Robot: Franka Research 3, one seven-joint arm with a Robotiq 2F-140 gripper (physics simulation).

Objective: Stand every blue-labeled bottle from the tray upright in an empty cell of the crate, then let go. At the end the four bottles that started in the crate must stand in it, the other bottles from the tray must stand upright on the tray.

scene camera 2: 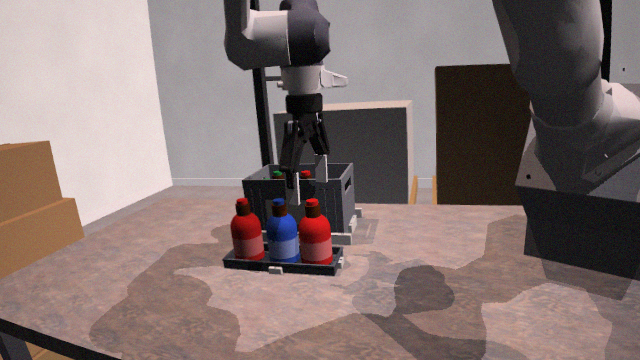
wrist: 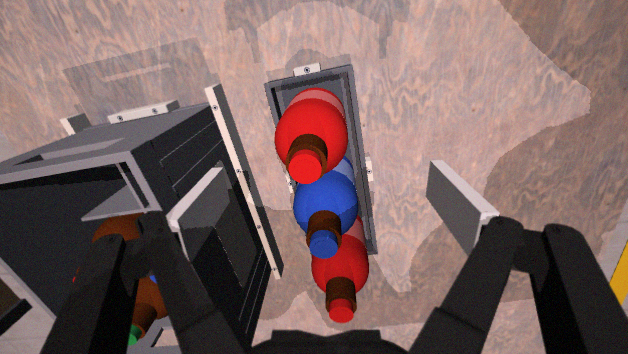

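Note:
A blue bottle (scene camera 2: 283,232) (wrist: 327,200) stands upright in the middle of the tray (scene camera 2: 305,269) (wrist: 361,135). A red bottle (scene camera 2: 315,235) (wrist: 310,130) and another red bottle (scene camera 2: 246,232) (wrist: 342,265) stand upright on either side of it. The dark crate (scene camera 2: 260,205) (wrist: 190,145) stands behind the tray. Inside it show a green cap (scene camera 2: 277,173) (wrist: 133,335), a red cap (scene camera 2: 305,173) and a brown bottle (wrist: 117,227); a finger and the walls hide much of the inside. My gripper (scene camera 2: 310,179) (wrist: 325,182) is open and empty, above the bottles, its fingers either side of the row in the wrist view.
Pale brackets (scene camera 2: 341,238) (wrist: 240,172) run along the crate's base. Small brackets (scene camera 2: 275,270) (wrist: 306,69) sit against the tray's edges. Brown boxes (scene camera 2: 30,215) stand at the left; a large grey box (scene camera 2: 365,150) and a dark brown panel (scene camera 2: 475,135) stand behind the table.

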